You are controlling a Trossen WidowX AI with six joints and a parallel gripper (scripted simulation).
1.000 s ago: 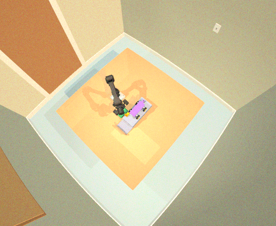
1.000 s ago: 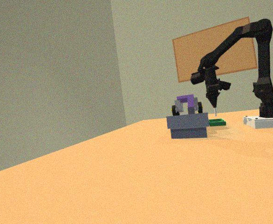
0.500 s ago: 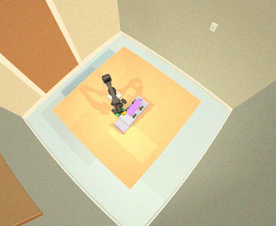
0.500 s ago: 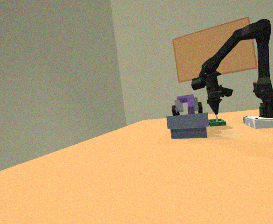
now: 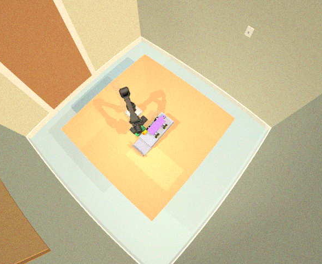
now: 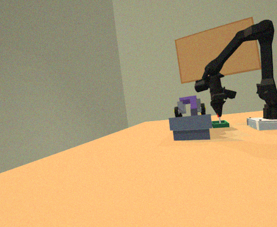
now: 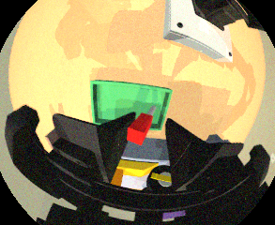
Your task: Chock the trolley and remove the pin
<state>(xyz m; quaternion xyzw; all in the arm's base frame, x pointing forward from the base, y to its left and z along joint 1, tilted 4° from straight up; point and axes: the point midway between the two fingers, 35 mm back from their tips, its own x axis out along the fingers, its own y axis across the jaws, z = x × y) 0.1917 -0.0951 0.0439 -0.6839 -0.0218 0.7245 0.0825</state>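
My gripper tip is right at the red-headed stop pin. From my gripper tip the other things lie so: yellow chock: 8 cm ahead, 3 cm above, 2 cm to the right; then grey ramp: 14 cm ahead, 7 cm to the left; then trolley: 14 cm ahead, 8 cm to the left, 6 cm above.
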